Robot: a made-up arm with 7 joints.
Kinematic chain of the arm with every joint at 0, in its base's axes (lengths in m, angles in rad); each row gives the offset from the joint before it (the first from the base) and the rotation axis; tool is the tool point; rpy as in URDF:
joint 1: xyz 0 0 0.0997 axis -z
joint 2: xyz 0 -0.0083 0.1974 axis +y
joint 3: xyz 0 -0.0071 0.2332 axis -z
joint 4: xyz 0 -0.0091 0.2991 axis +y
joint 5: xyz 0 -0.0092 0.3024 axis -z
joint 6: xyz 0 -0.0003 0.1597 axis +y
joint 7: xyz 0 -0.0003 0.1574 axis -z
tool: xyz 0 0 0 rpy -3.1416 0 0
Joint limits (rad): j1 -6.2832..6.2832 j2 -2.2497..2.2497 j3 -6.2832..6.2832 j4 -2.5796..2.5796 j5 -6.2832..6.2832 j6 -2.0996..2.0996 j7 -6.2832..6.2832
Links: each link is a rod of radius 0.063 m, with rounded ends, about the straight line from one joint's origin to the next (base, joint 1, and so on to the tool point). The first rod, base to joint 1, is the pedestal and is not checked.
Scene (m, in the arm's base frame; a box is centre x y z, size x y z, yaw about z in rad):
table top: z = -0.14
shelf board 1: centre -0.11 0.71 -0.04 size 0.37 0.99 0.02 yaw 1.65
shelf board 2: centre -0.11 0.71 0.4 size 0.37 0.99 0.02 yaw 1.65
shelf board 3: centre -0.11 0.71 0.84 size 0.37 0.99 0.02 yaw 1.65
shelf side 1: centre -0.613 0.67 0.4 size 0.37 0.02 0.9 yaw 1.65
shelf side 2: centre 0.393 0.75 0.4 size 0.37 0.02 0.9 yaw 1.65
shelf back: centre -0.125 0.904 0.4 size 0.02 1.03 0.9 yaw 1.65
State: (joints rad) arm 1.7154 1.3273 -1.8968 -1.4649 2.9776 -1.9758 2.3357
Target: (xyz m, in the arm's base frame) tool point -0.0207 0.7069 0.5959
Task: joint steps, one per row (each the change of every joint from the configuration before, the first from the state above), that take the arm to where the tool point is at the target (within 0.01 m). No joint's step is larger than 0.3 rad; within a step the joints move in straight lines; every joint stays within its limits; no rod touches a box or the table.
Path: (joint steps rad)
1: 0.1070 -0.2624 0.2159 -0.1990 -0.0975 -0.0015 0.0000
2: 0.1070 -0.2624 0.2159 -0.1990 -0.0975 -0.0014 0.0000
3: 0.1069 -0.2624 0.2159 -0.1989 -0.0975 -0.0015 0.0000
4: 0.1070 -0.2625 0.2159 -0.1990 -0.0975 -0.0014 0.0000
5: 0.1070 -0.2624 0.2159 -0.1990 -0.0976 -0.0015 0.0000
6: -0.0436 -0.2135 -0.0578 0.2366 0.0642 0.1330 0.0000
7: -0.0435 -0.2135 -0.0578 0.2367 0.0641 0.1330 0.0000
8: -0.0435 -0.2134 -0.0578 0.2366 0.0642 0.1329 0.0000

